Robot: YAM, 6 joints.
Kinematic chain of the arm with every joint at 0, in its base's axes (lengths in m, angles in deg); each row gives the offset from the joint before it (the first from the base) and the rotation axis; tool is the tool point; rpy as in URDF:
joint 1: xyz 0 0 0.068 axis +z
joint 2: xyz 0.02 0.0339 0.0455 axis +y
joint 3: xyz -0.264 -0.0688 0 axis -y
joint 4: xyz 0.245 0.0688 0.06 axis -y
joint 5: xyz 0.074 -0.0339 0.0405 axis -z
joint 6: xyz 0.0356 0 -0.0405 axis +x
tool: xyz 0 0 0 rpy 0 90 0
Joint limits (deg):
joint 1: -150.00..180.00
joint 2: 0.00..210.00
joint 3: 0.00..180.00
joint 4: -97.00..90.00
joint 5: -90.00..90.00
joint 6: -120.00..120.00
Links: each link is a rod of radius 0.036 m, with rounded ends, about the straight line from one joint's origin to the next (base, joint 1, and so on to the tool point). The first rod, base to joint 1, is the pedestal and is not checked.
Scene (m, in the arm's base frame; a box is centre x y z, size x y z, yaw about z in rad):
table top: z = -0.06
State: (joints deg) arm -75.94 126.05 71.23 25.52 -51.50 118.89
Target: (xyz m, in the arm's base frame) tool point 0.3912 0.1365 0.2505
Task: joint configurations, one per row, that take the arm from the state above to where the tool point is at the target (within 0.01 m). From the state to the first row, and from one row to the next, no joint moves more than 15 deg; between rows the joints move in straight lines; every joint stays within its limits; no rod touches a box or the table.
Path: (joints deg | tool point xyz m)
1: -62.94 123.11 70.83 25.60 -52.46 118.89 | 0.2285 -0.3853 0.1346
2: -49.94 120.17 70.43 25.67 -53.41 118.89 | 0.3075 -0.3212 0.1547
3: -36.95 117.24 70.03 25.75 -54.37 118.89 | 0.3686 -0.2410 0.1745
4: -23.95 114.30 69.63 25.82 -55.32 118.89 | 0.4088 -0.1495 0.1941
5: -10.95 111.36 69.23 25.90 -56.28 118.89 | 0.4260 -0.0523 0.2133
6: 2.05 108.42 68.83 25.98 -57.23 118.89 | 0.4198 0.0450 0.2321
7: 15.05 105.48 68.43 26.05 -58.19 118.89 | 0.3912 0.1365 0.2505

